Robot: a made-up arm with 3 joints.
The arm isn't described. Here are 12 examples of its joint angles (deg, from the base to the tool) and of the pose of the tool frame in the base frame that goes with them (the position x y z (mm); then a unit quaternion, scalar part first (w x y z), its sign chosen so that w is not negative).
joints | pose
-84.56 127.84 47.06 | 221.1 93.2 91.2 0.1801 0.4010 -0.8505 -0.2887
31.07 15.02 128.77 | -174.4 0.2 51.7 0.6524 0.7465 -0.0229 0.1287
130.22 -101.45 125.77 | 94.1 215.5 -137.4 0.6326 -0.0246 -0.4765 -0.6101
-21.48 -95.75 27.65 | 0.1 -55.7 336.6 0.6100 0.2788 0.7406 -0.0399
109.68 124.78 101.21 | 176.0 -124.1 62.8 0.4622 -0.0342 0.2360 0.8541
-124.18 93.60 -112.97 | 143.5 164.0 86.0 0.6813 0.0669 0.3487 -0.6402
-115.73 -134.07 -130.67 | 154.1 -215.6 -130.3 0.3869 -0.0507 -0.5042 0.7704
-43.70 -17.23 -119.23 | -194.1 -80.1 40.8 0.7816 -0.6055 0.0222 0.1481
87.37 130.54 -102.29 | 263.2 -52.1 92.8 0.0352 0.4169 0.9006 0.1179
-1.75 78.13 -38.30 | 111.0 14.9 -139.4 0.7373 -0.2435 -0.5921 -0.2158
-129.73 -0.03 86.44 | -181.0 -61.7 40.6 0.3104 -0.9506 -0.0002 -0.0001
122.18 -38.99 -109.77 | -185.6 144.1 19.1 0.4129 0.8474 -0.3318 0.0361
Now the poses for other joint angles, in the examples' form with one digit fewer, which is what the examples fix.
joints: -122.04 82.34 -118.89
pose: 93 179 85 0.752 0.021 0.334 -0.567
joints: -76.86 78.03 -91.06
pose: 98 167 -39 0.771 -0.096 -0.066 -0.626
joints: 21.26 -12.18 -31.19
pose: -200 15 36 0.892 -0.439 0.106 0.009
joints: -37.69 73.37 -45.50
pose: 92 117 -104 0.800 -0.055 -0.447 -0.397
